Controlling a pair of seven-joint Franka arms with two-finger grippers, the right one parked.
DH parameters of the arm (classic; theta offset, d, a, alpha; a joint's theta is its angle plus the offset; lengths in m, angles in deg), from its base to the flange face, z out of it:
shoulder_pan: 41.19 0.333 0 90
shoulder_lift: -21.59 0 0 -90
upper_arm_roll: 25.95 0.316 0.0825 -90
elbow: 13.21 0 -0.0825 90
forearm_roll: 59.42 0.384 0 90
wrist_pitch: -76.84 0 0.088 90
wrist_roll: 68.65 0.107 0 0
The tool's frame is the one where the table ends.
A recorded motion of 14 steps. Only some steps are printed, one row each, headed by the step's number.
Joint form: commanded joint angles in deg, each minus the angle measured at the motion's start. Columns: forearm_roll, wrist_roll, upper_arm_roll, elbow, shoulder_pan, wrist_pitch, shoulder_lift.
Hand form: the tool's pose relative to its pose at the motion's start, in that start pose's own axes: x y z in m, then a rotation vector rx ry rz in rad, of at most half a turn. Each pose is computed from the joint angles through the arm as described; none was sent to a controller.
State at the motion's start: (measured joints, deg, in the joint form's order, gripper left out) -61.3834 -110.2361 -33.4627 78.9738 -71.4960 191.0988 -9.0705
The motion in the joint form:
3: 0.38 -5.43 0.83 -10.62 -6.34 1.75 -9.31
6: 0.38 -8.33 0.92 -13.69 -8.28 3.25 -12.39
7: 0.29 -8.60 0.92 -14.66 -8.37 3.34 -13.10
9: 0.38 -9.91 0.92 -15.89 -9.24 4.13 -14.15
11: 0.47 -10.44 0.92 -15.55 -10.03 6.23 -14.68
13: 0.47 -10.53 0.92 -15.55 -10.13 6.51 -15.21
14: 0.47 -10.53 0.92 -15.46 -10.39 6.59 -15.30
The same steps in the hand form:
3: -0.0083 0.0752 0.0282 -0.0251 0.0374 -0.0041
6: -0.0138 0.0994 0.0412 -0.0436 0.0515 -0.0260
7: -0.0119 0.1024 0.0421 -0.0499 0.0535 -0.0305
9: -0.0157 0.1132 0.0450 -0.0616 0.0637 -0.0388
11: -0.0210 0.1212 0.0523 -0.0763 0.0775 -0.0346
13: -0.0210 0.1220 0.0587 -0.0732 0.0742 -0.0354
14: -0.0235 0.1239 0.0609 -0.0713 0.0730 -0.0311

